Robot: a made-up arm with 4 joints. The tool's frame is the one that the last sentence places.
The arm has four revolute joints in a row. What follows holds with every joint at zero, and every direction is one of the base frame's. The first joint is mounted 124 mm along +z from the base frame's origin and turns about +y. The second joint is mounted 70 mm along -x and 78 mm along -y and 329 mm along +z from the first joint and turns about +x. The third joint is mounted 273 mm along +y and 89 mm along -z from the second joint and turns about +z. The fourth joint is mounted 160 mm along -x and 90 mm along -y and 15 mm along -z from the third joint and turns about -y. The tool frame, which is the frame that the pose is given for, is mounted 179 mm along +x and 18 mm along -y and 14 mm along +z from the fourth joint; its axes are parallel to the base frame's.
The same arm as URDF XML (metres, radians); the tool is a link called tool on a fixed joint. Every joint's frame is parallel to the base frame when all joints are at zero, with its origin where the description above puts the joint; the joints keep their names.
<robot name="arm">
<link name="base_link"/>
<link name="link1"/>
<link name="link2"/>
<link name="link3"/>
<link name="link4"/>
<link name="tool"/>
<joint name="joint 1" type="continuous"><parent link="base_link"/><child link="link1"/><origin xyz="0 0 0.124" rpy="0 0 0"/><axis xyz="0 1 0"/></joint>
<joint name="joint 2" type="continuous"><parent link="link1"/><child link="link2"/><origin xyz="-0.07 -0.078 0.329" rpy="0 0 0"/><axis xyz="1 0 0"/></joint>
<joint name="joint 3" type="continuous"><parent link="link2"/><child link="link3"/><origin xyz="0 0.273 -0.089" rpy="0 0 0"/><axis xyz="0 0 1"/></joint>
<joint name="joint 4" type="continuous"><parent link="link3"/><child link="link4"/><origin xyz="-0.16 -0.09 -0.015" rpy="0 0 0"/><axis xyz="0 -1 0"/></joint>
<joint name="tool_joint" type="fixed"><parent link="link4"/><child link="tool"/><origin xyz="0.179 -0.018 0.014" rpy="0 0 0"/></joint>
</robot>

